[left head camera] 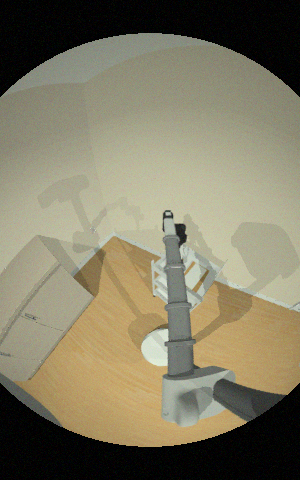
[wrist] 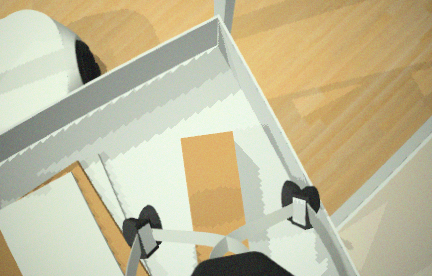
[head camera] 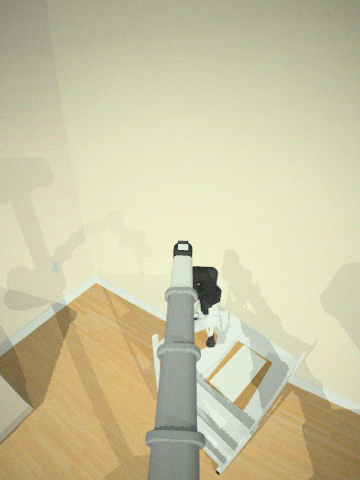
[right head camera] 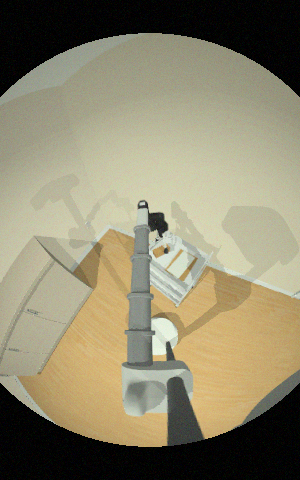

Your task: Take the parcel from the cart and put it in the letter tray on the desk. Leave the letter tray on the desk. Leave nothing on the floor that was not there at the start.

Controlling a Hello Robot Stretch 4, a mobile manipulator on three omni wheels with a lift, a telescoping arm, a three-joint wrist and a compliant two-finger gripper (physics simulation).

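Pixels of known places: gripper, fingertip midpoint: (wrist: 221,209) (head camera: 201,333) (right head camera: 161,246); robot's base, origin of the base link: (left head camera: 161,346) (right head camera: 157,334).
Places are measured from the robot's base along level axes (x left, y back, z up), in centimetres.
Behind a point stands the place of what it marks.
Observation:
The parcel (wrist: 212,175) @[x -6.2, y -66.4, z 68.7 cm] (head camera: 202,338) @[x -9.1, y -66.6, z 68.7 cm] (right head camera: 160,251) @[x -8.0, y -64.8, z 68.3 cm], an orange-brown box, lies in the top tray of the white cart (wrist: 150,65) @[x 2.7, y -56.6, z 67.3 cm] (head camera: 282,367) @[x -40.9, y -56.8, z 63.5 cm]. My gripper (wrist: 221,209) @[x -8.8, y -68.1, z 70.1 cm] is open, with one dark fingertip on each side of the parcel's near part in the wrist view; neither visibly touches it. The left fingertip is over the cart's tray and the right one is close to the tray's side wall. The height of the fingertips above the tray floor is hard to tell. The near end of the parcel is partly hidden by the gripper. The desk and letter tray cannot be made out.
A flat white panel (wrist: 55,225) @[x -17.8, y -51.1, z 64.8 cm] (head camera: 239,372) @[x -23.0, y -54.3, z 64.8 cm] with orange-brown strips beside it is in the same cart tray. Walls meet in a corner behind the cart. A beige cabinet (left head camera: 45,310) @[x 102.2, y -14.9, z 58.4 cm] (right head camera: 47,315) @[x 108.0, y -4.5, z 48.6 cm] stands at the left. My white round base (left head camera: 156,346) @[x 5.6, y -0.9, z 18.7 cm] (wrist: 35,65) @[x 3.8, y -6.2, z 18.7 cm] is near the cart.

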